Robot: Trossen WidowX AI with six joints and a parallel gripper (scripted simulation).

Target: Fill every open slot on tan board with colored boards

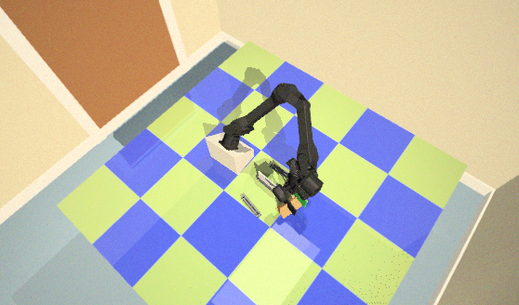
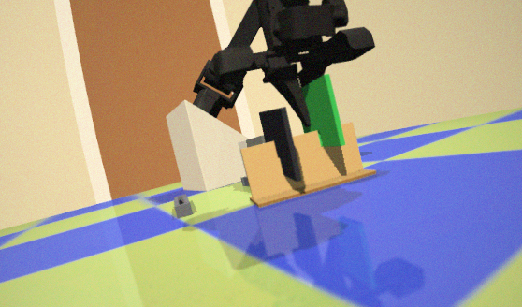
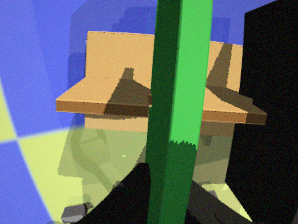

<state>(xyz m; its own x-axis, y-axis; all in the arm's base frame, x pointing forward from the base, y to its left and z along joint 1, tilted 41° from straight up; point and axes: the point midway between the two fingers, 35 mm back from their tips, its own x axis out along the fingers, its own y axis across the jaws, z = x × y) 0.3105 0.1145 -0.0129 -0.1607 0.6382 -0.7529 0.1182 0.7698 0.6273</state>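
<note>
My gripper tip is now 2 cm short of the tan board, 3 cm to the left of it and 4 cm above it. The rest, counted from my gripper tip: thin black board: 2 cm ahead, 5 cm to the right, 2 cm below; green board: 2 cm ahead.
</note>
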